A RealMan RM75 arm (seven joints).
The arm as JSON. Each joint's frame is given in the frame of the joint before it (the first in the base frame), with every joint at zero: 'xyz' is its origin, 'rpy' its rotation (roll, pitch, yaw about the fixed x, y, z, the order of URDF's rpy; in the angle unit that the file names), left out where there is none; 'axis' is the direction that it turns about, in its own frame. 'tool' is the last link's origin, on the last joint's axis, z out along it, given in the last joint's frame.
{
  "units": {
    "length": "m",
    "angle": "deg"
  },
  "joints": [
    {
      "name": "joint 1",
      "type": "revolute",
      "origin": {
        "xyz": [
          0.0,
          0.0,
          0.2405
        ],
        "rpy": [
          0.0,
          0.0,
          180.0
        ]
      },
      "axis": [
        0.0,
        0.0,
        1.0
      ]
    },
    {
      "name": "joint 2",
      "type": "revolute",
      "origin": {
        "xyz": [
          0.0,
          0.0,
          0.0
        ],
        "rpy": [
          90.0,
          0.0,
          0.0
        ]
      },
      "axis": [
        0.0,
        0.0,
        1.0
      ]
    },
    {
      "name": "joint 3",
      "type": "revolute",
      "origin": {
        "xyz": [
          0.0,
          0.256,
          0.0
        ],
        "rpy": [
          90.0,
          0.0,
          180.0
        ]
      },
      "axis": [
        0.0,
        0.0,
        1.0
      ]
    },
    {
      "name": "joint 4",
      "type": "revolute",
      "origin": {
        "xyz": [
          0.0,
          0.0,
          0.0
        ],
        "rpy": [
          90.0,
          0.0,
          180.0
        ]
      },
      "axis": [
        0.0,
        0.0,
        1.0
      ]
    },
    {
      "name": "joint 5",
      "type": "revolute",
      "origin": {
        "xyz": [
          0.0,
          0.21,
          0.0
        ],
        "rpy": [
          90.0,
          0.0,
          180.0
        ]
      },
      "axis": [
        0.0,
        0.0,
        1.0
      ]
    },
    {
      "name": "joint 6",
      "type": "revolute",
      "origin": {
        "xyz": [
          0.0,
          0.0,
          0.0
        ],
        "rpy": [
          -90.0,
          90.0,
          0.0
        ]
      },
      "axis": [
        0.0,
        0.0,
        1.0
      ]
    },
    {
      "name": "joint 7",
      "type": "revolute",
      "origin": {
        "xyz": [
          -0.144,
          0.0,
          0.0
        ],
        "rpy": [
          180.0,
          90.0,
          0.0
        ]
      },
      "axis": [
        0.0,
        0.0,
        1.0
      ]
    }
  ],
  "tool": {
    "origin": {
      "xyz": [
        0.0,
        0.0,
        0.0
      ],
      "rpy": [
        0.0,
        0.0,
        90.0
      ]
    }
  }
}
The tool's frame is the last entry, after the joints.
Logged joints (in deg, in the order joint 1, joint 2, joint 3, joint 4, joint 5, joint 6, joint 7), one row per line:
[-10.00, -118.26, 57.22, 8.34, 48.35, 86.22, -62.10]
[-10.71, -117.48, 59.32, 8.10, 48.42, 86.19, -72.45]
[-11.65, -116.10, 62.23, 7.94, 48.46, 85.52, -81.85]
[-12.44, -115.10, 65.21, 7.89, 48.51, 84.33, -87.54]
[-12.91, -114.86, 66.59, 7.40, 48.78, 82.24, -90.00]
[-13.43, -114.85, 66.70, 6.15, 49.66, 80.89, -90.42]
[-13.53, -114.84, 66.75, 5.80, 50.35, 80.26, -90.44]
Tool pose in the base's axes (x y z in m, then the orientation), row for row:
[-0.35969, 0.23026, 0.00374, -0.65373, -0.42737, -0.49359, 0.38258]
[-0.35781, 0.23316, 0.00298, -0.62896, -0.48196, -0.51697, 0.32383]
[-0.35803, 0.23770, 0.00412, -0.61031, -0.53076, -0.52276, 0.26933]
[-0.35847, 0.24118, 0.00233, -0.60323, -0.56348, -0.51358, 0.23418]
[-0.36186, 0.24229, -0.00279, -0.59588, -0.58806, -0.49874, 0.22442]
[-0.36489, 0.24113, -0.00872, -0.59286, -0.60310, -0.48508, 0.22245]
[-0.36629, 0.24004, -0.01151, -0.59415, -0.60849, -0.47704, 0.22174]
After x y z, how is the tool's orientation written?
As a quaternion, x y z w.
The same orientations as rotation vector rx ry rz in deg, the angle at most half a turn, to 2 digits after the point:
[-95.53, -62.45, -72.13]
[-94.54, -72.44, -77.71]
[-94.27, -81.98, -80.74]
[-94.88, -88.63, -80.78]
[-94.21, -92.97, -78.85]
[-93.83, -95.45, -76.77]
[-94.06, -96.33, -75.52]

